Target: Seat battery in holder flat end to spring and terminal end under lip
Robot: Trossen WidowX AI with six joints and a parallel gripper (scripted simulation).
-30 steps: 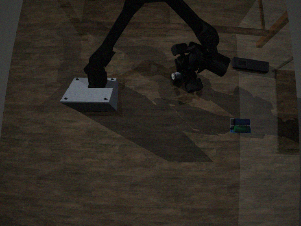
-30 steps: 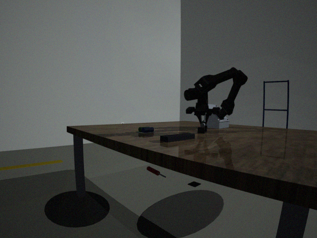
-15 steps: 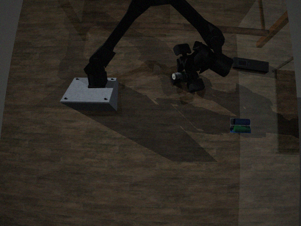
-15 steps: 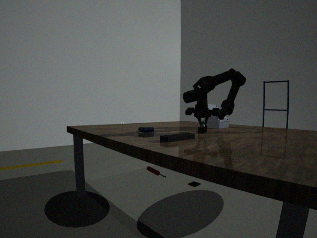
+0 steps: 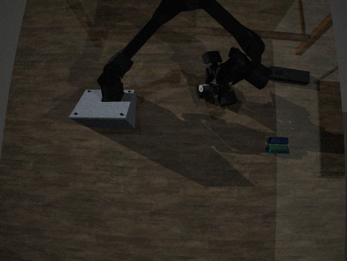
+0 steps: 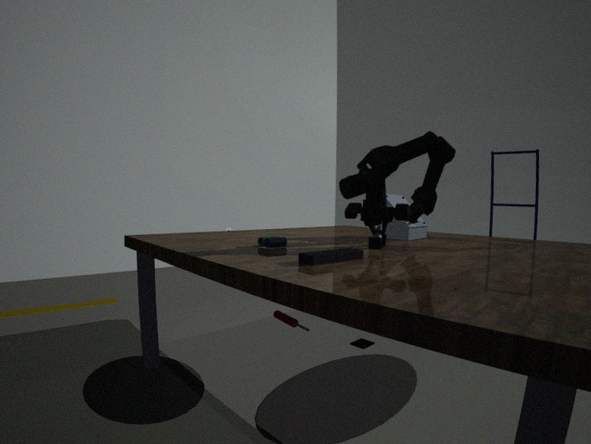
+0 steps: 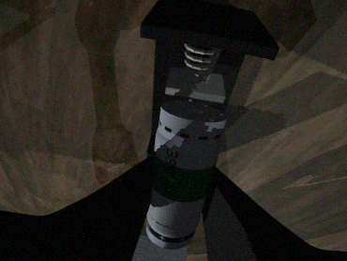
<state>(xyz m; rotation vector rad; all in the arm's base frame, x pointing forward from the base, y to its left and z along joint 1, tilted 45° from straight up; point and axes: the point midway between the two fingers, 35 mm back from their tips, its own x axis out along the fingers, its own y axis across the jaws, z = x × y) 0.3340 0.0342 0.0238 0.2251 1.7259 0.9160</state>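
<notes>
Right now the battery is 10 mm above my gripper tip. From my gripper tip the other things lie so: long black block (320 mm ahead, 60 mm to the left, 20 mm below); then red screwdriver (280 mm ahead, 220 mm below, 90 mm to the right).
</notes>
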